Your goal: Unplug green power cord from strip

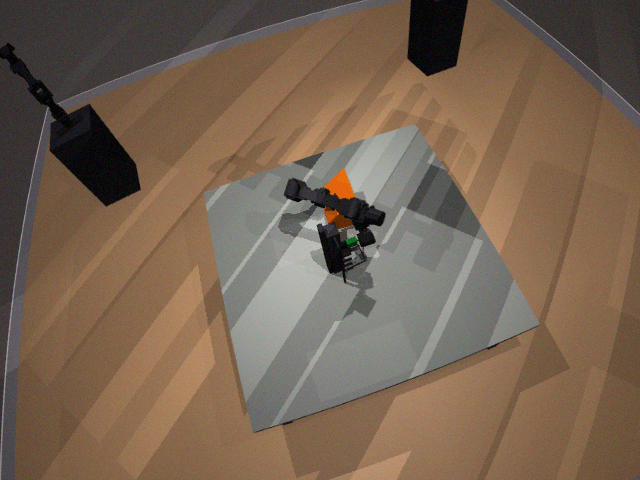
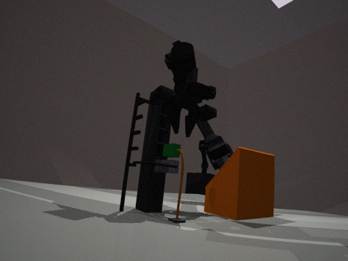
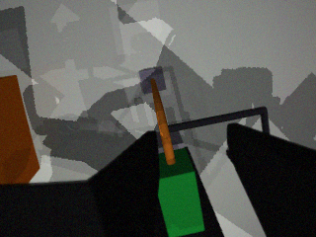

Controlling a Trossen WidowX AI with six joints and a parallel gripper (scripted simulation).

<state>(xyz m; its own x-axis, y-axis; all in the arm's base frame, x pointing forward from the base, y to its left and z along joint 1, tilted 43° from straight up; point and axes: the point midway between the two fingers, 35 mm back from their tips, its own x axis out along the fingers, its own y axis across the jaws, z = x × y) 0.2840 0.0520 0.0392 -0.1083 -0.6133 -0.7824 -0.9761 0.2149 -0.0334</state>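
Right now the green plug is 7 cm to the right of my gripper tip, 3 cm below it and 1 cm behind it.
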